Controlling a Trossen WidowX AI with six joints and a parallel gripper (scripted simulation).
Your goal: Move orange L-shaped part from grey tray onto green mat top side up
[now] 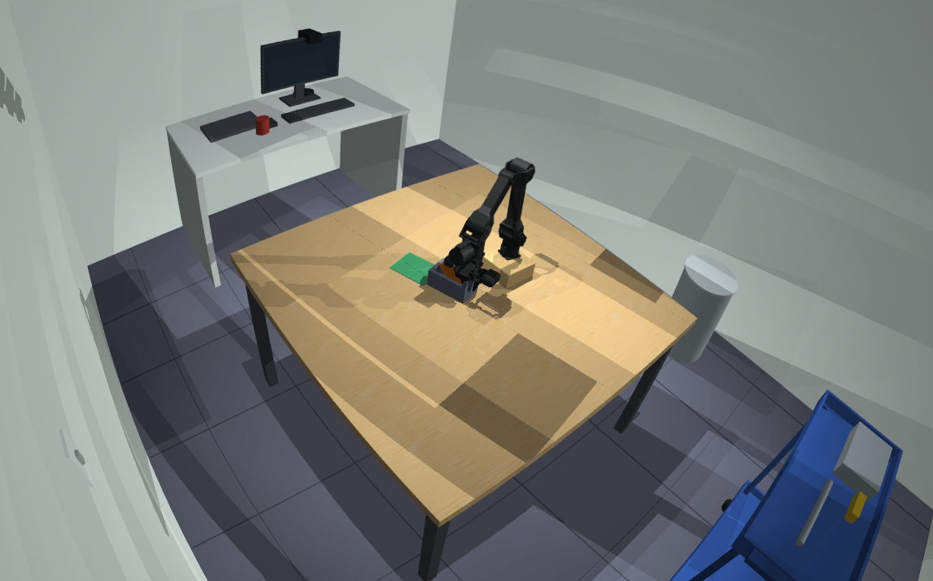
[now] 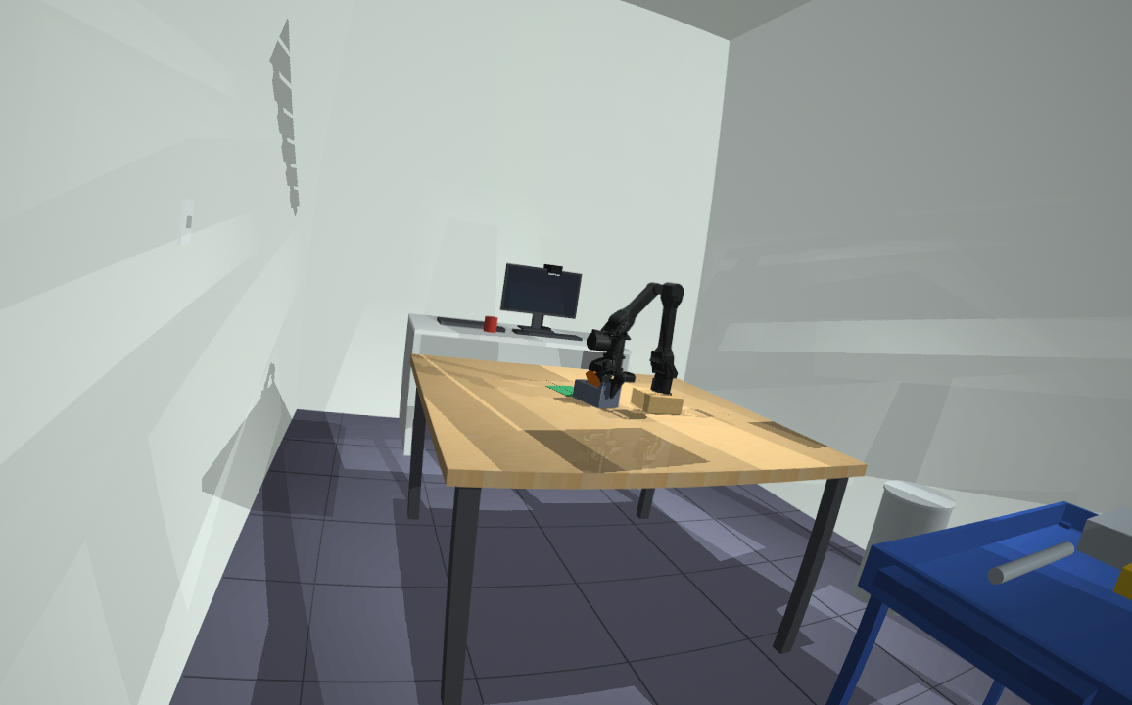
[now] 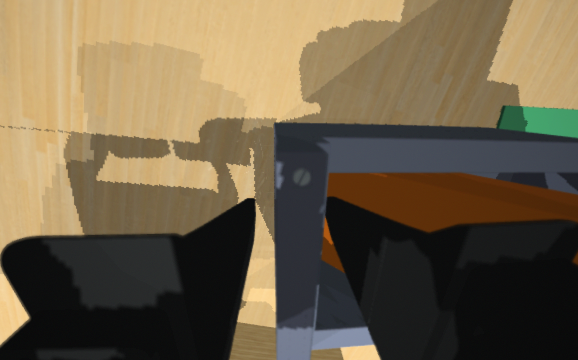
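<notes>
Right now my gripper tip is 20 mm short of the orange L-shaped part, 50 mm to the left of it and 10 mm below it. The rest, counted from my gripper tip: green mat: 90 mm ahead, 200 mm to the right, 50 mm below.
</notes>
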